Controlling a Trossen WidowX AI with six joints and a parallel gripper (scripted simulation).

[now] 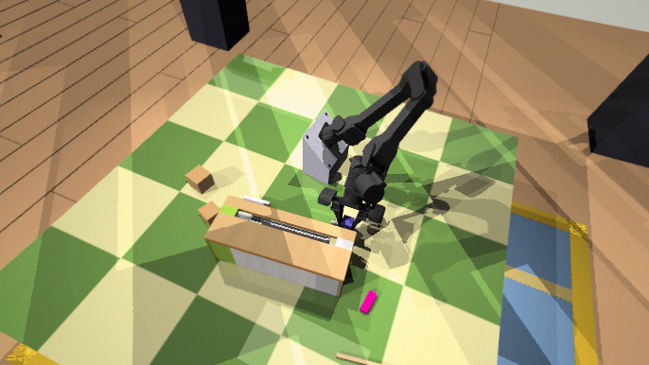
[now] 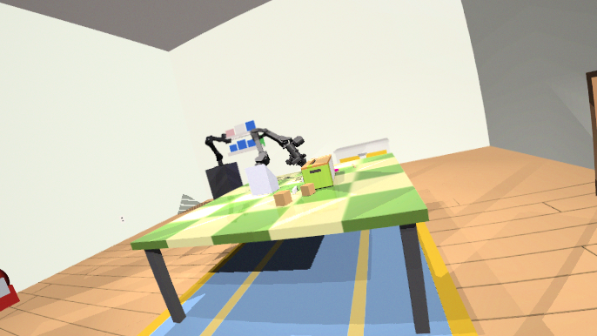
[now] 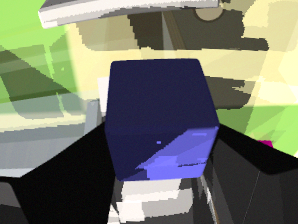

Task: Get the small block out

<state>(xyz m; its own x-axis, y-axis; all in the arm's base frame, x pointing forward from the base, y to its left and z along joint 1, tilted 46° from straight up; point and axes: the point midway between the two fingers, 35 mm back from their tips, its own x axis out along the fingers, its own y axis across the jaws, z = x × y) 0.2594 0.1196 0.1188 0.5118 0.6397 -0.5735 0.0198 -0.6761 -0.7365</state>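
The blue block is 1 cm behind my gripper tip and 1 cm above it. The rest, counted from my gripper tip: thin tan stick: 29 cm ahead, 18 cm to the left, 7 cm below; then box: 8 cm ahead, 15 cm to the right, 1 cm below.
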